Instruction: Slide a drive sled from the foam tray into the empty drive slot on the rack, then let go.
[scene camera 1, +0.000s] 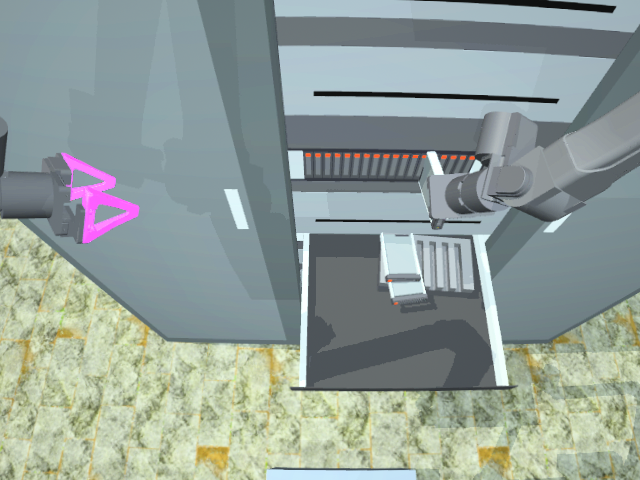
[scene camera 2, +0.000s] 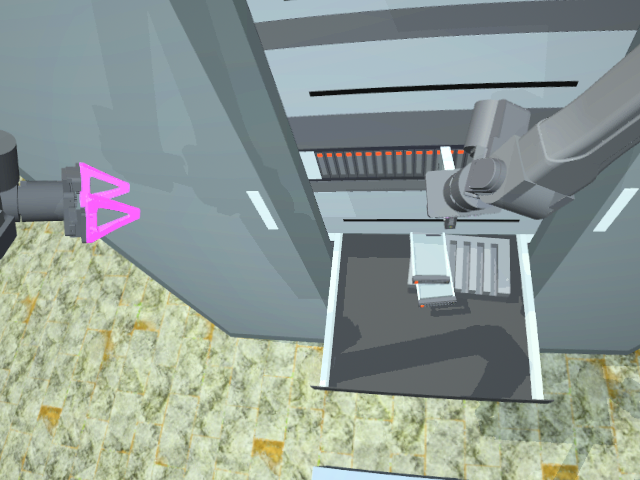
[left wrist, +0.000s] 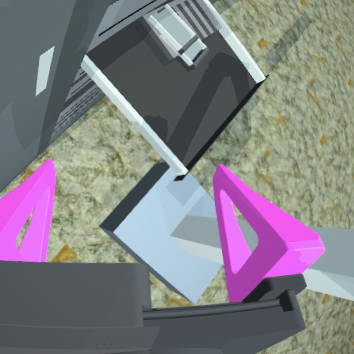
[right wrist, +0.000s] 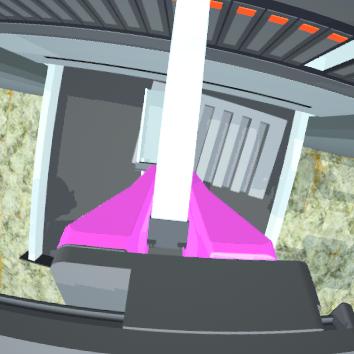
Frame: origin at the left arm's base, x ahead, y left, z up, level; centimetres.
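Seen in the pictures: left gripper, between the fingertips: (scene camera 1: 126, 195) (scene camera 2: 134, 199) (left wrist: 136, 169); right gripper, between the fingertips: (scene camera 1: 438, 200) (right wrist: 170, 175).
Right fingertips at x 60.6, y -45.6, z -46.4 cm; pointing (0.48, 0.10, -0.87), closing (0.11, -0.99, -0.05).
Note:
A point is followed by its place in that frame.
My right gripper (right wrist: 170, 175) {x 60.6, y -45.6, z -46.4 cm} is shut on a drive sled (right wrist: 186, 100) {x 64.4, y -45.7, z -43.8 cm} (scene camera 1: 435, 164) {x 66.5, y -45.2, z -44.2 cm} (scene camera 2: 447, 158) {x 66.9, y -45.2, z -44.3 cm}, held upright with its white long edge pointing toward the rack's drive row (scene camera 1: 361, 167) {x 70.1, y -32.9, z -50.0 cm} (scene camera 2: 372, 166) {x 70.0, y -32.2, z -50.1 cm} (right wrist: 254, 39) {x 70.0, y -49.2, z -50.3 cm}. The sled's far end overlaps the row in the picture; I cannot tell whether it touches. The empty slot cannot be made out; the sled hides part of the row. The grey slotted foam tray (scene camera 1: 468, 268) {x 60.3, y -59.6, z -74.6 cm} (scene camera 2: 505, 268) {x 60.8, y -59.7, z -74.7 cm} (right wrist: 276, 145) {x 63.7, y -60.5, z -74.6 cm} lies below. My left gripper (scene camera 1: 126, 194) {x 52.5, y 1.9, z -33.6 cm} (scene camera 2: 134, 199) {x 52.5, y 1.9, z -33.6 cm} (left wrist: 136, 169) {x 52.5, y 1.9, z -33.6 cm} is open and empty, far from the tray.
Two stacked, light boxy parts, an upper one (scene camera 1: 400, 255) {x 62.6, y -43.5, z -72.8 cm} (scene camera 2: 431, 258) {x 62.1, y -43.8, z -72.8 cm} (left wrist: 175, 27) {x 62.1, y -44.1, z -72.9 cm} and a lower one (scene camera 1: 405, 289) {x 54.8, y -44.2, z -74.0 cm} (scene camera 2: 435, 292) {x 54.6, y -44.6, z -73.9 cm}, rest at the foam tray's left side. The pulled-out drawer has raised side walls (scene camera 1: 303, 320) {x 48.4, y -21.6, z -76.9 cm} (scene camera 2: 330, 320) {x 48.4, y -22.0, z -76.9 cm}. Cabinet doors (scene camera 1: 206, 129) {x 68.1, y -6.5, z -37.5 cm} flank the rack. A pale blue block (left wrist: 155, 235) {x -3.1, y -20.5, z -150.7 cm} stands before the drawer.

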